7 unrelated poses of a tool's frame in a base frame.
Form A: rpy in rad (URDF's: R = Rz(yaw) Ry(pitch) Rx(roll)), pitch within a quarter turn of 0, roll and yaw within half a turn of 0; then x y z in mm.
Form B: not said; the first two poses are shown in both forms.
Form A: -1.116, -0.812, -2.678, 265, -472, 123
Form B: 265, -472, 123, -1.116, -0.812, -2.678
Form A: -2.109, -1.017, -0.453, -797, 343, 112
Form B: -797, 343, 112, -2.109, -1.017, -0.453
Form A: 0.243, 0.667, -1.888, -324, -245, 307
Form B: -324, -245, 307, 0.243, 0.667, -1.888
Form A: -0.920, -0.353, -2.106, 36, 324, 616
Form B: 36, 324, 616, -0.920, -0.353, -2.106
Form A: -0.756, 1.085, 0.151, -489, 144, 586
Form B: -489, 144, 586, -0.756, 1.085, 0.151
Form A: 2.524, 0.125, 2.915, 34, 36, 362
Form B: 34, 36, 362, 2.524, 0.125, 2.915
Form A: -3.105, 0.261, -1.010, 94, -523, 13
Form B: 94, -523, 13, -3.105, 0.261, -1.010
